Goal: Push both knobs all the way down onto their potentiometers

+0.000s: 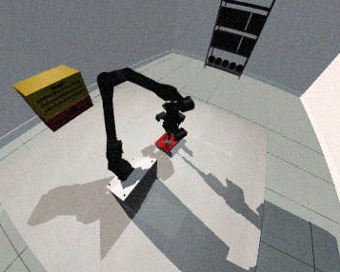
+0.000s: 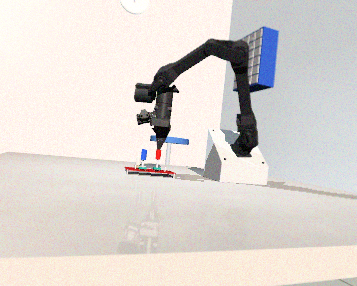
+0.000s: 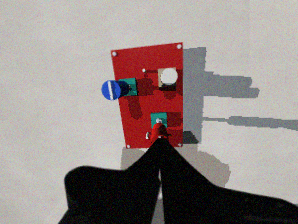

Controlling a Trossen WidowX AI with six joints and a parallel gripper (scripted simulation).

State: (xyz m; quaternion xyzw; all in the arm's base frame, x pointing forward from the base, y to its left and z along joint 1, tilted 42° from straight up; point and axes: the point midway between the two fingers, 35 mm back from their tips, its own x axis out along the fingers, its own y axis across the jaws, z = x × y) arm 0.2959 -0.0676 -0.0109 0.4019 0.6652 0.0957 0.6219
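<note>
Right now my gripper tip is 10 mm above the red knob. Also, from my gripper tip: blue knob (60 mm ahead, 30 mm to the left, 20 mm below).
</note>
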